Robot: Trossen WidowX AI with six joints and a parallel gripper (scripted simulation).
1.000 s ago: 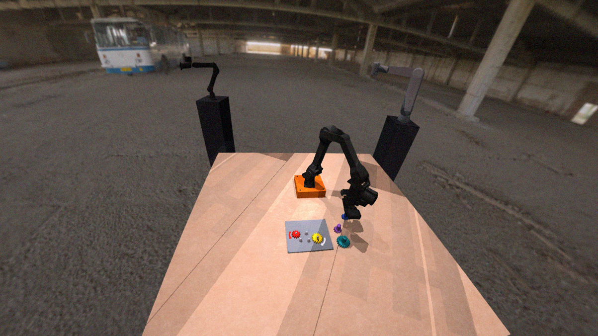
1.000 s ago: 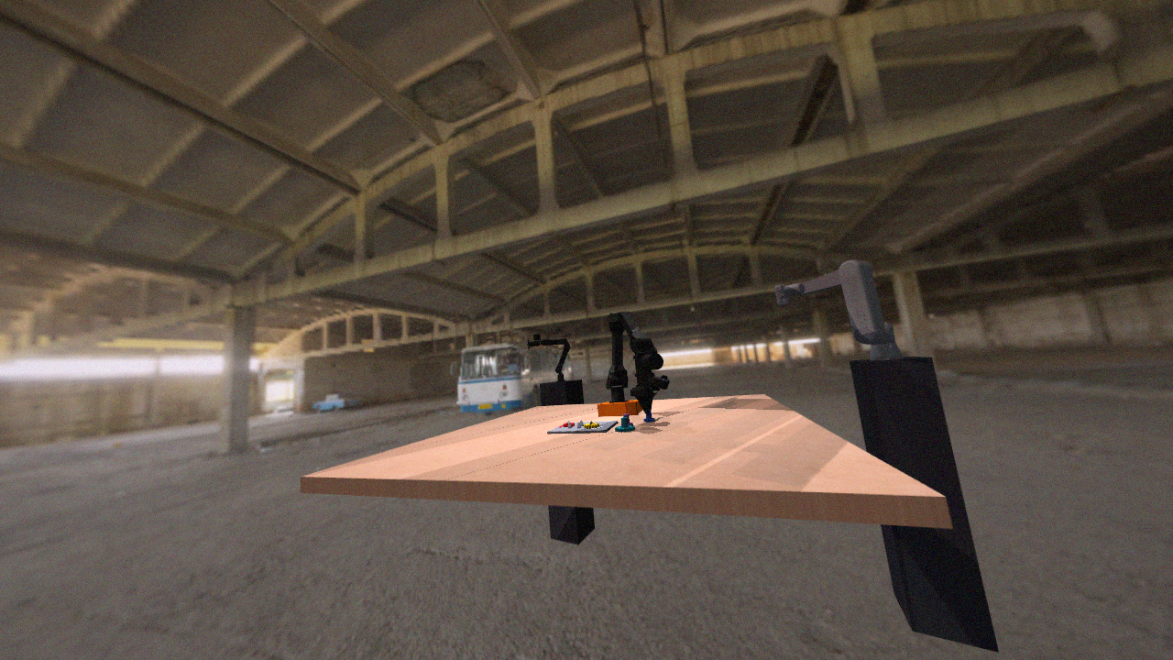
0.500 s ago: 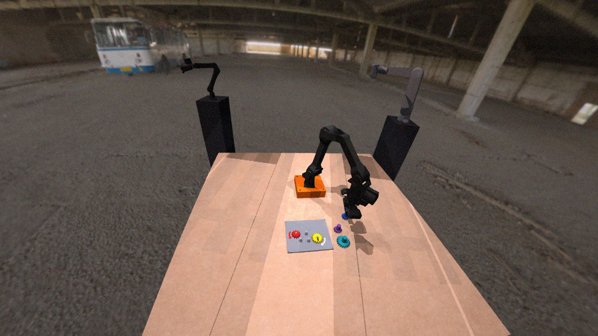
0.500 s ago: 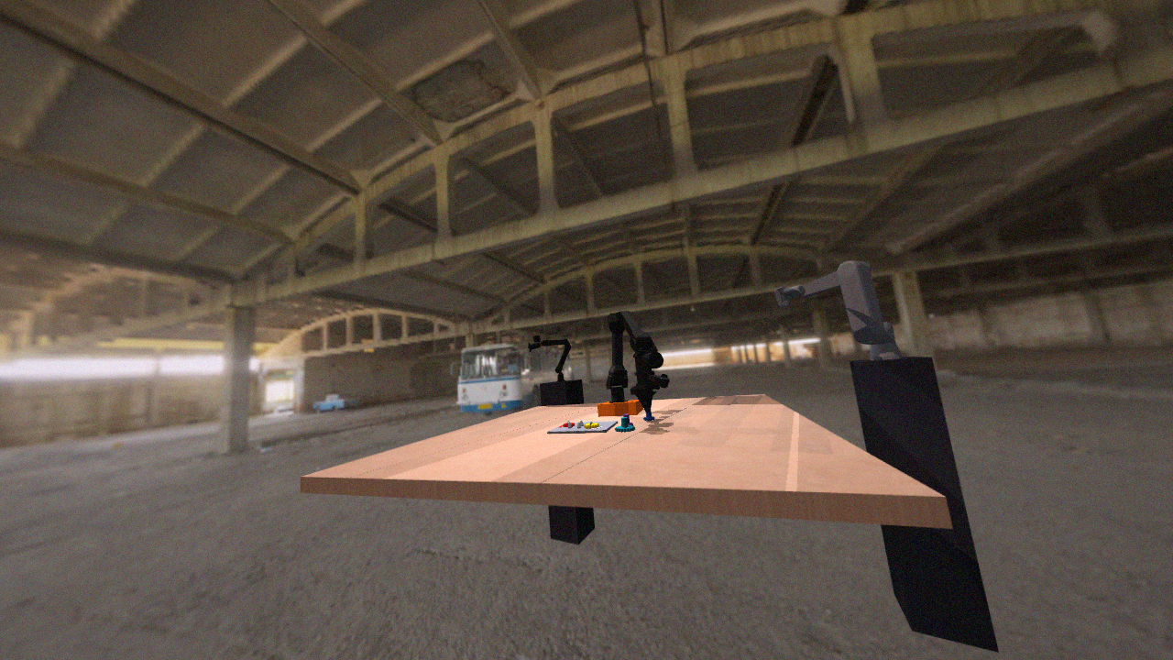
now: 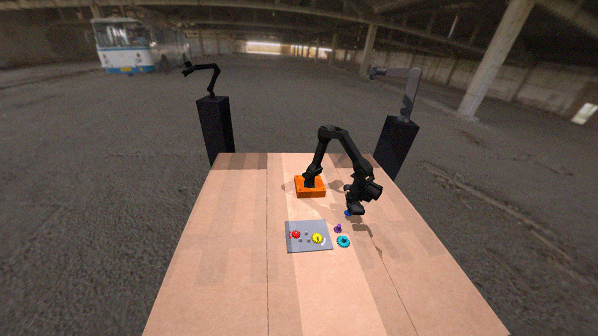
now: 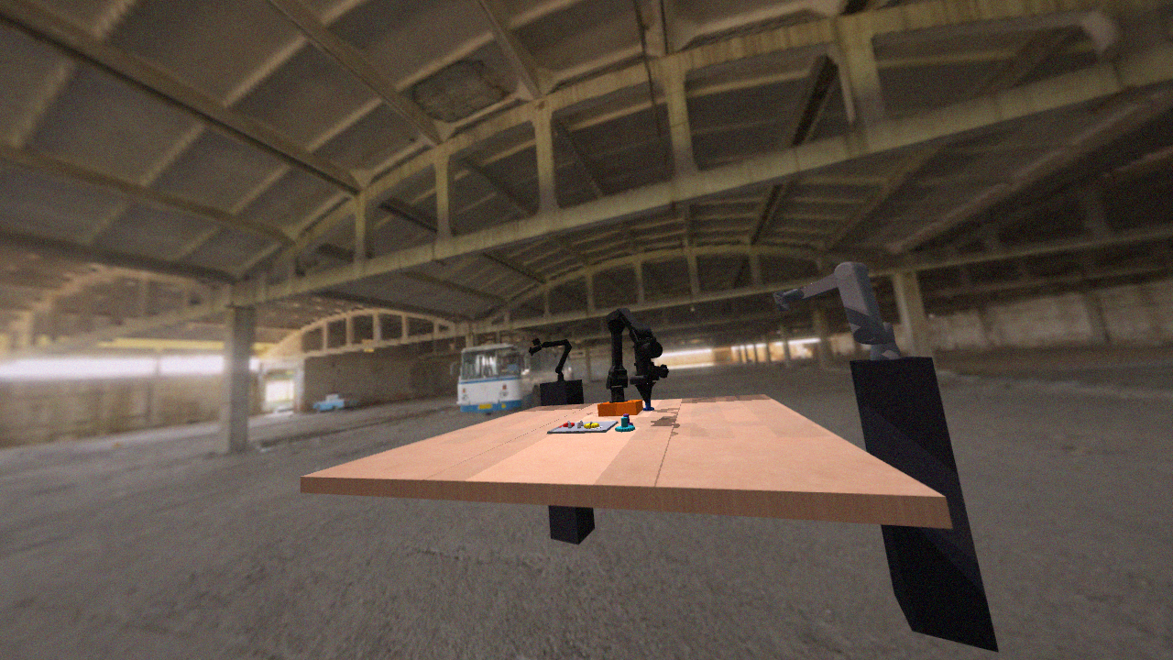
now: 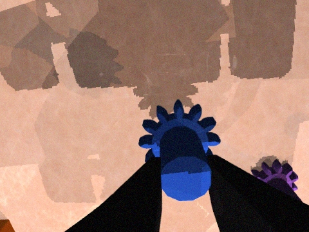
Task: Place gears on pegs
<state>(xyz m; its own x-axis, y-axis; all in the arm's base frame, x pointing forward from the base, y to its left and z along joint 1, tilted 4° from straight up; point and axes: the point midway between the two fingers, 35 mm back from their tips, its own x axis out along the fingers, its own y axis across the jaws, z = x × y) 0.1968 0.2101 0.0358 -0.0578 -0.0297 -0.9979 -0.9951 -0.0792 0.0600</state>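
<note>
Right now the red gear is 26 cm to the right of my gripper tip, 14 cm ahead of it and 5 cm below it. Round my gripper tip: purple gear 8 cm ahead, 5 cm to the right, 5 cm below; blue gear 1 cm below; teal gear 15 cm ahead, 5 cm below, 3 cm to the right.
</note>
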